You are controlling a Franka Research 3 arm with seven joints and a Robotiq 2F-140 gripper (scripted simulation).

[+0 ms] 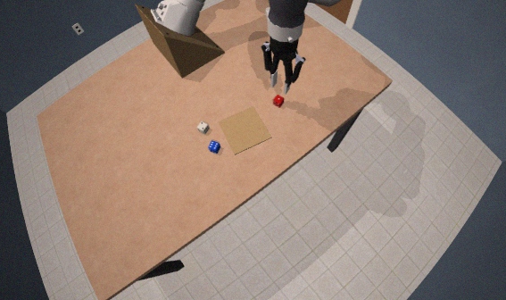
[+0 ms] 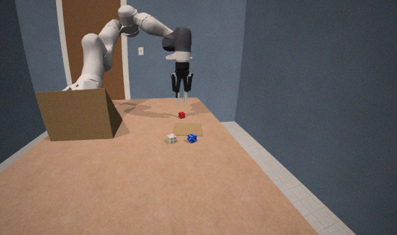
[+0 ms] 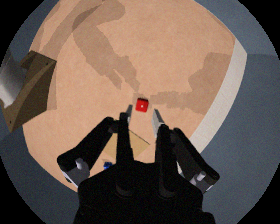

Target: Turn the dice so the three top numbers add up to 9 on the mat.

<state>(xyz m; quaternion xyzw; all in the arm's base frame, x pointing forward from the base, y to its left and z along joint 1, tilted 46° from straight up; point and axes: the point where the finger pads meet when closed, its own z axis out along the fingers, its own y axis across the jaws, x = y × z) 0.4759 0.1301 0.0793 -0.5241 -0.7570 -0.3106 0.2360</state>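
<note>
The red die is 110 mm below my hand. The rest, counted from my hand: white die 280 mm to the right, 110 mm below, 70 mm behind; blue die 290 mm to the right, 110 mm below, 10 mm ahead; tan mat 170 mm to the right, 120 mm below, 10 mm ahead.
</note>
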